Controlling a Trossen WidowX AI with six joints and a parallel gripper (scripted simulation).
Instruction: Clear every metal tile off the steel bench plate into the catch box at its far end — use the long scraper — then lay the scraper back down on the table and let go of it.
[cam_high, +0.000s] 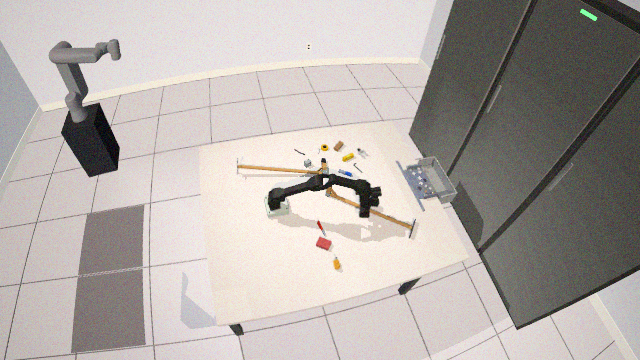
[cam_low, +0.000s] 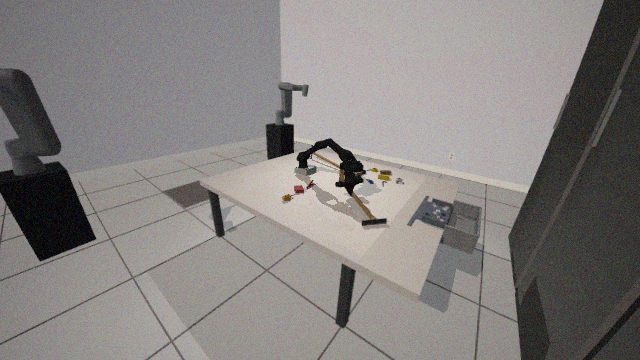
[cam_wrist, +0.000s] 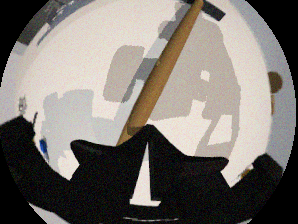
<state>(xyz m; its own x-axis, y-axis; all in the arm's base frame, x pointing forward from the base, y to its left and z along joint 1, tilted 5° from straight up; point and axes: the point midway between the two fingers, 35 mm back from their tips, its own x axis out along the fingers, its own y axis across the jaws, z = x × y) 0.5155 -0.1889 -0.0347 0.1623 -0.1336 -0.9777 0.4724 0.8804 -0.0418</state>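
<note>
Right now the long scraper is 5 cm above my gripper tip and 3 cm ahead of it. Also, from my gripper tip: red block: 33 cm behind, 12 cm to the right; then blue piece: 33 cm to the left, 1 cm below, 1 cm ahead; then red tool: 30 cm behind, 3 cm to the right.
</note>
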